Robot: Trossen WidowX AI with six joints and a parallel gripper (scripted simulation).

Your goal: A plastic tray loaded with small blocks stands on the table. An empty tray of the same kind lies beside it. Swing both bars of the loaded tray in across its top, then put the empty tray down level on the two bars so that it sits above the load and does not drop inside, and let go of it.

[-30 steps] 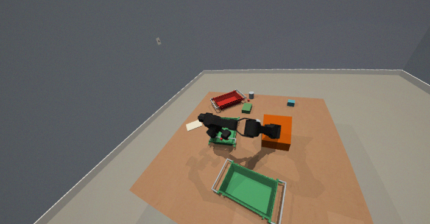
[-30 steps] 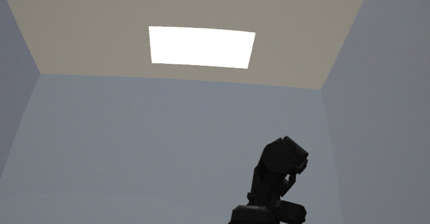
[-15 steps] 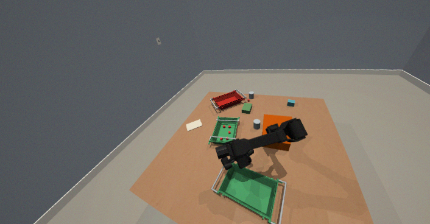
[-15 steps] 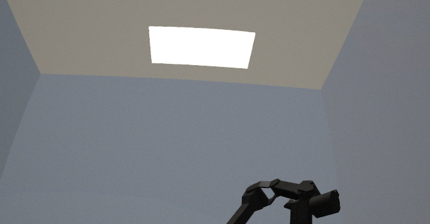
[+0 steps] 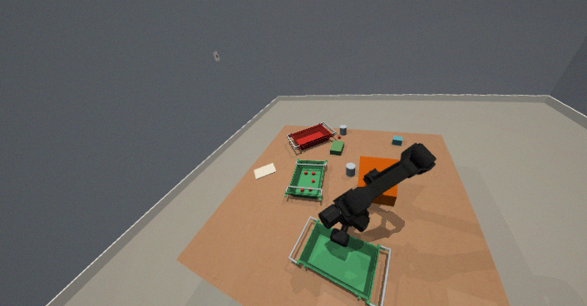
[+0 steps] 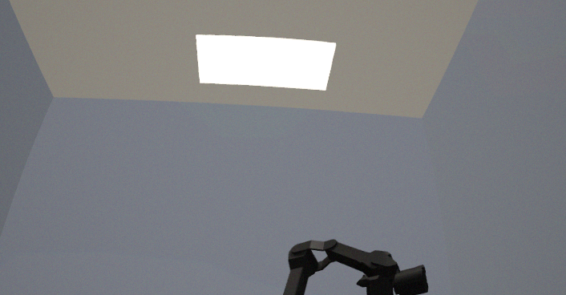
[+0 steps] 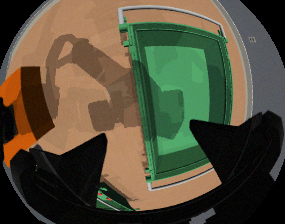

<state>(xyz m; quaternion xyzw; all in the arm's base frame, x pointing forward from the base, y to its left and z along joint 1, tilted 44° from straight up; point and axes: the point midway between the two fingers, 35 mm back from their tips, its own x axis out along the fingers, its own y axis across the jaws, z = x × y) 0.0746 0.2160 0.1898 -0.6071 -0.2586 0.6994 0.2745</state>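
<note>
Now: the green tray 1 cm ahead of my gripper tip, 9 cm to the left of it and 5 cm below it. Also, from my gripper tip: white card 64 cm ahead, 26 cm to the right, 9 cm below; then green block 21 cm ahead, 62 cm to the right, 7 cm below; then cube 19 cm behind, 79 cm to the right, 7 cm below.
</note>
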